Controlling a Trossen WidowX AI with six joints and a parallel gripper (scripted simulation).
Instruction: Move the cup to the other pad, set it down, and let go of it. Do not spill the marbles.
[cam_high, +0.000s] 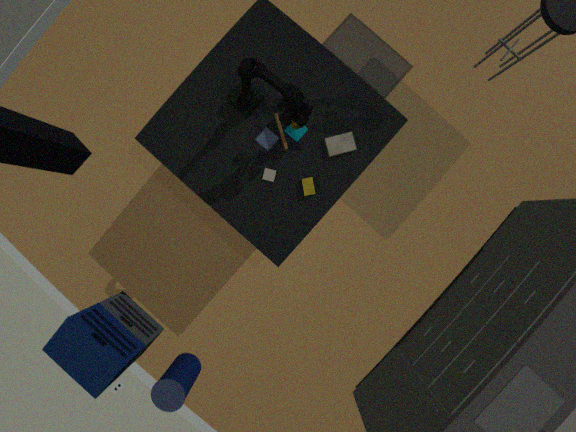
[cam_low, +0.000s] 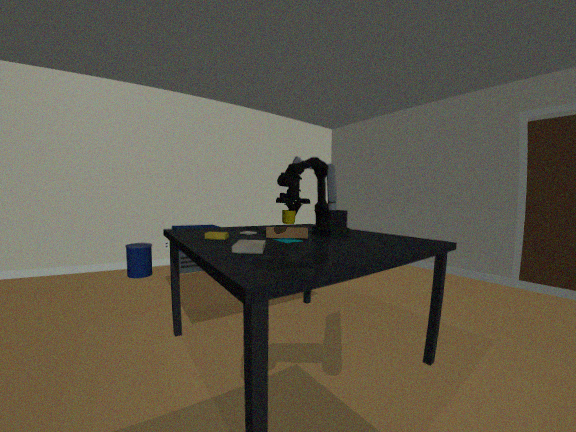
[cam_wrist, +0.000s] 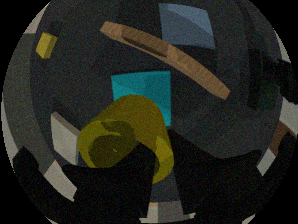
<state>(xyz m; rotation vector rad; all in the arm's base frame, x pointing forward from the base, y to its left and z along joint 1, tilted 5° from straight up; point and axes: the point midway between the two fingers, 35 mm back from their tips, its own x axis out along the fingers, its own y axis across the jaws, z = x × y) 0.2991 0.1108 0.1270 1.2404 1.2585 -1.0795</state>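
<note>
Now: the teal pad 13 cm below my gripper tip and 3 cm ahead of it. From my gripper tip the other things lie so: pale blue pad: 17 cm to the right, 13 cm below, 6 cm behind; yellow cup: 2 cm ahead; wooden bar: 10 cm below, 8 cm to the right, 2 cm behind.
</note>
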